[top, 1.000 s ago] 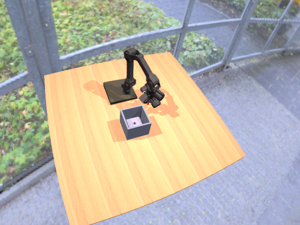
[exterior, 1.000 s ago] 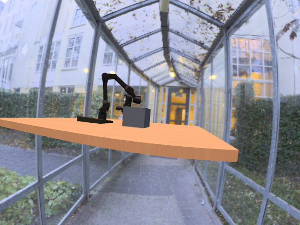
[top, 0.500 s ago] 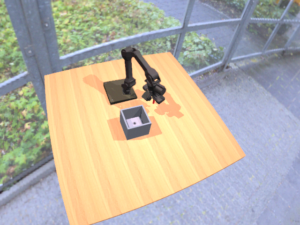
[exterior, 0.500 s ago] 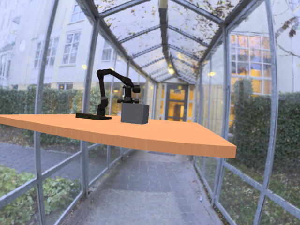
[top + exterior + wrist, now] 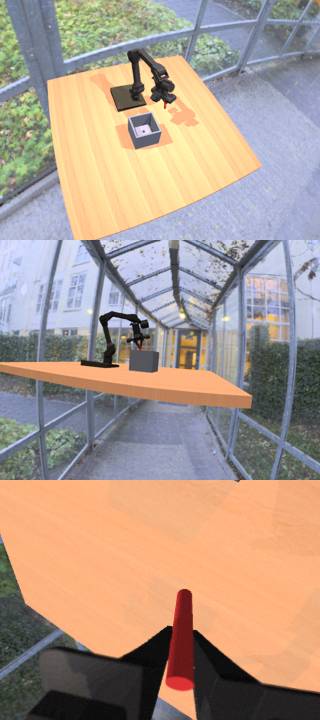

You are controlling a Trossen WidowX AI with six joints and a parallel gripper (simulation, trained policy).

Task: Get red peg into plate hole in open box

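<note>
My gripper tip is 17 cm to the left of the pale plate, 13 cm short of it and 11 cm above it. From my gripper tip the other things lie so: red peg 1 cm to the right.
</note>
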